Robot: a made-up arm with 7 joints.
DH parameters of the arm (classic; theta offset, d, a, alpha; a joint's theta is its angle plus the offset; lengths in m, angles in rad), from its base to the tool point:
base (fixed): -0.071 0 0 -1.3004
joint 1: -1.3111 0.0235 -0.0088 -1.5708
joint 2: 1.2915 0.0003 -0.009 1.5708
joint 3: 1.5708 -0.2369 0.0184 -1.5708
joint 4: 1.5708 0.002 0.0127 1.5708
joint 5: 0 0.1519 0.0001 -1.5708
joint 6: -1.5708 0 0.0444 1.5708
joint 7: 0 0 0 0
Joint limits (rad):
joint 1: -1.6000..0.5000
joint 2: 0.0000..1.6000
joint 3: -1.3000..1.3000
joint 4: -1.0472..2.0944
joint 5: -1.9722..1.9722
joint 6: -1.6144..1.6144
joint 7: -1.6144..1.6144
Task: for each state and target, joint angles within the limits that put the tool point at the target. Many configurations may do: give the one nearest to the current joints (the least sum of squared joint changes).
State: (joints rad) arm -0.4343 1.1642 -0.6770 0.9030 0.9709 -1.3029 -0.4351
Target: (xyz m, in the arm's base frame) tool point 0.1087 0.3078 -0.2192
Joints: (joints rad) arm -0.2886 1.2259 -0.7255 0.8432 0.9649 -1.3866 -0.4351
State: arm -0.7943 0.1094 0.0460 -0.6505 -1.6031 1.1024 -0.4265
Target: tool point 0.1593 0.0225 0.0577
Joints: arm -1.2106 0.3649 0.3231 -0.9822 -1.6725 0.9442 -0.4265
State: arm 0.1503 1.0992 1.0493 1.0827 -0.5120 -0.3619 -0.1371
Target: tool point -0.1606 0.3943 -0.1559
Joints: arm 0.4641 0.8718 1.1062 1.2683 -0.5271 -0.3339 -0.1371
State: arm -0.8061 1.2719 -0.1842 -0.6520 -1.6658 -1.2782 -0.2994
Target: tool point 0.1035 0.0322 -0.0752
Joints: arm -0.4456 0.7275 -0.8875 -1.0472 -0.8511 -1.0535 -0.2994
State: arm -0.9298 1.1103 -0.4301 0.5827 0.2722 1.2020 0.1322
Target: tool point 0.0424 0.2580 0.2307
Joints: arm -1.4747 1.6000 0.4459 -0.1041 0.5673 1.4509 0.1322
